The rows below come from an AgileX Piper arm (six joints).
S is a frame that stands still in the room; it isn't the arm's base.
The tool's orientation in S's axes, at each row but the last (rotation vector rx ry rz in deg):
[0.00, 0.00, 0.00]
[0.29, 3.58, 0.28]
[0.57, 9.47, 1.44]
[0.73, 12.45, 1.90]
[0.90, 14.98, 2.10]
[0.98, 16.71, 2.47]
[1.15, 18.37, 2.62]
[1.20, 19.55, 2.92]
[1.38, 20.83, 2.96]
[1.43, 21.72, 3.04]
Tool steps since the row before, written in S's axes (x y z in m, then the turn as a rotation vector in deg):
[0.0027, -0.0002, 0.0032, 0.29, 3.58, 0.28]
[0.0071, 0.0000, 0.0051, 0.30, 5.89, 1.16]
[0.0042, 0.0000, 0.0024, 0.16, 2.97, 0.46]
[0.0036, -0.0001, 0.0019, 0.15, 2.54, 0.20]
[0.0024, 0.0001, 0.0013, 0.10, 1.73, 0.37]
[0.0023, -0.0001, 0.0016, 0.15, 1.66, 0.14]
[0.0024, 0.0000, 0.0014, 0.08, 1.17, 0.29]
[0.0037, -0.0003, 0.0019, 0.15, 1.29, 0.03]
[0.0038, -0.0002, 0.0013, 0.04, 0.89, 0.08]
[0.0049, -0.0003, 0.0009, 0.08, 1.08, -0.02]
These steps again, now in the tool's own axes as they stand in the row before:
[0.0027, -0.0002, 0.0032, 0.29, 3.58, 0.28]
[0.0068, 0.0000, 0.0055, 0.26, 5.89, 1.15]
[0.0037, -0.0001, 0.0031, 0.16, 2.97, 0.46]
[0.0031, -0.0002, 0.0026, 0.19, 2.54, 0.20]
[0.0020, 0.0000, 0.0019, 0.07, 1.73, 0.36]
[0.0017, -0.0002, 0.0022, 0.18, 1.66, 0.16]
[0.0018, -0.0001, 0.0021, 0.04, 1.17, 0.29]
[0.0028, -0.0004, 0.0030, 0.20, 1.28, 0.06]
[0.0031, -0.0003, 0.0026, 0.06, 0.89, 0.08]
[0.0042, -0.0005, 0.0027, 0.14, 1.07, 0.00]

